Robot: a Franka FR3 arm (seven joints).
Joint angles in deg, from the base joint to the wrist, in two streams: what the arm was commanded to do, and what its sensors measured. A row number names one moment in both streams.
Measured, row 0: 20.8, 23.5, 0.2, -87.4, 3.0, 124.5, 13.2
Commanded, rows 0 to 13: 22.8, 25.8, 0.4, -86.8, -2.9, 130.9, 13.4; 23.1, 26.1, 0.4, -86.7, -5.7, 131.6, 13.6; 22.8, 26.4, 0.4, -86.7, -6.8, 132.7, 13.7; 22.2, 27.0, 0.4, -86.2, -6.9, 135.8, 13.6; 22.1, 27.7, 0.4, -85.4, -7.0, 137.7, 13.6; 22.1, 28.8, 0.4, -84.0, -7.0, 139.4, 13.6; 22.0, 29.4, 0.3, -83.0, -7.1, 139.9, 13.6; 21.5, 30.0, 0.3, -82.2, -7.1, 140.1, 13.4; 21.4, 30.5, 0.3, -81.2, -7.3, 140.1, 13.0; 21.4, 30.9, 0.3, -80.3, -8.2, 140.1, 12.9; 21.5, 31.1, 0.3, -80.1, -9.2, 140.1, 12.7; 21.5, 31.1, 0.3, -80.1, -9.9, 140.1, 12.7; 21.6, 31.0, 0.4, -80.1, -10.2, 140.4, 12.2; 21.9, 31.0, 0.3, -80.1, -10.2, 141.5, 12.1
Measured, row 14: 22.2, 29.9, -0.4, -81.6, -8.6, 139.6, 13.0
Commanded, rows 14 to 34: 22.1, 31.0, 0.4, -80.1, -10.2, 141.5, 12.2; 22.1, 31.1, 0.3, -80.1, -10.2, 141.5, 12.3; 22.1, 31.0, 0.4, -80.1, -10.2, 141.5, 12.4; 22.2, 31.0, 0.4, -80.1, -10.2, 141.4, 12.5; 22.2, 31.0, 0.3, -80.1, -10.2, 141.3, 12.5; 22.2, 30.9, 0.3, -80.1, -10.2, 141.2, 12.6; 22.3, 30.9, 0.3, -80.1, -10.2, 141.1, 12.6; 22.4, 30.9, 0.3, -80.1, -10.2, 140.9, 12.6; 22.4, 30.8, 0.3, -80.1, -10.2, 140.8, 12.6; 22.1, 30.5, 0.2, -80.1, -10.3, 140.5, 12.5; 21.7, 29.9, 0.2, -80.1, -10.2, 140.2, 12.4; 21.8, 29.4, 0.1, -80.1, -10.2, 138.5, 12.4; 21.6, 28.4, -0.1, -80.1, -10.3, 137.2, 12.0; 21.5, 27.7, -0.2, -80.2, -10.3, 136.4, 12.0; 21.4, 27.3, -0.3, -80.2, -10.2, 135.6, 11.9; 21.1, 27.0, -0.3, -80.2, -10.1, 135.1, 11.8; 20.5, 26.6, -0.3, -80.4, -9.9, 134.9, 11.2; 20.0, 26.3, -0.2, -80.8, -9.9, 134.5, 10.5; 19.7, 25.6, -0.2, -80.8, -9.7, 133.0, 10.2; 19.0, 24.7, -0.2, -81.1, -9.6, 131.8, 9.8; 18.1, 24.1, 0.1, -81.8, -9.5, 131.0, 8.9
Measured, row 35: 20.4, 26.8, -0.8, -80.3, -9.4, 133.5, 11.4
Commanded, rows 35 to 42: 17.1, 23.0, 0.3, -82.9, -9.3, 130.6, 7.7; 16.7, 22.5, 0.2, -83.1, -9.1, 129.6, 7.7; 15.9, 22.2, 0.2, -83.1, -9.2, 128.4, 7.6; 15.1, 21.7, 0.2, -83.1, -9.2, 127.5, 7.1; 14.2, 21.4, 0.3, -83.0, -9.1, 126.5, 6.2; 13.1, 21.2, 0.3, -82.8, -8.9, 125.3, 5.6; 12.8, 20.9, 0.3, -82.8, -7.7, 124.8, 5.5; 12.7, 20.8, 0.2, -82.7, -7.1, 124.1, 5.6
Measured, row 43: 14.4, 22.9, -0.7, -81.0, -9.1, 125.8, 7.4
